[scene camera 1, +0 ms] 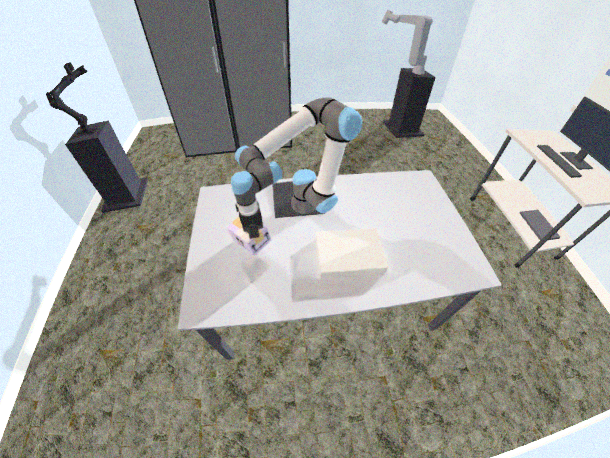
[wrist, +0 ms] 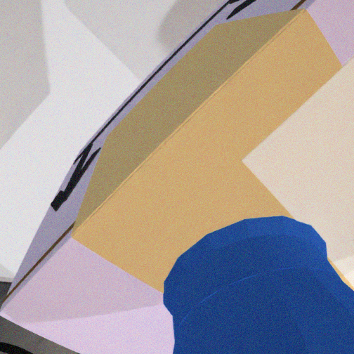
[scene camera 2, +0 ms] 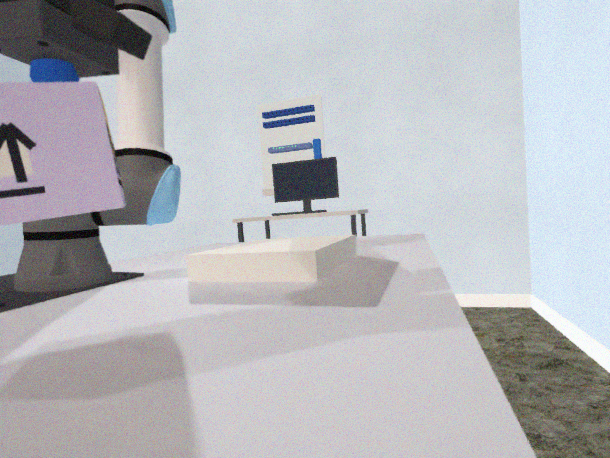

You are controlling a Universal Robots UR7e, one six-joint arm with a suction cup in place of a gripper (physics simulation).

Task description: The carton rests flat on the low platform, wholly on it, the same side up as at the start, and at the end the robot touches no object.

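Places are measured from the arm's base along level axes (x right, y back, z down), in centimetres.
Pixels of known places: arm's base, origin of the base link: [scene camera 1: 304, 203] [scene camera 2: 66, 282].
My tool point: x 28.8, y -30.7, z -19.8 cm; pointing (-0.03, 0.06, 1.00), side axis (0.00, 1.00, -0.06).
Note:
For each thing: its top centre in the pictures, then the offset to it from my tool point. Level surfaces: height alone.
- carton, middle of its top: [scene camera 2: 2, 88] [scene camera 1: 247, 225] dy +2.3, dx +2.9, dz -1.8 cm
- low platform, middle of its top: [scene camera 2: 283, 243] [scene camera 1: 351, 248] dy -7.9, dx -43.8, dz +15.9 cm
- light table, its level: dz +20.7 cm
The carton [scene camera 1: 242, 239] [scene camera 2: 70, 150] [wrist: 165, 190] is a lilac box with tan tape, a pale label on top and black arrow marks on its sides. It hangs in the air above the left part of the table, the arrow pointing up, and looks somewhat tilted in scene camera 2. My gripper [scene camera 1: 254, 234] [scene camera 2: 54, 71] [wrist: 250, 295], a blue suction cup, is on the carton's top face and holds it. The low platform [scene camera 1: 352, 250] [scene camera 2: 250, 267] is a cream flat block on the table, to the carton's right in scene camera 1, apart from it. The carton's far sides are hidden.
The light table [scene camera 1: 420, 210] [scene camera 2: 280, 390] carries the arm's base on a dark plate [scene camera 1: 283, 202]. A grey cabinet [scene camera 1: 190, 75], two small arms on black pedestals [scene camera 1: 107, 167] [scene camera 1: 412, 102] and a desk with a monitor [scene camera 1: 592, 130] [scene camera 2: 306, 180] stand beyond the table.

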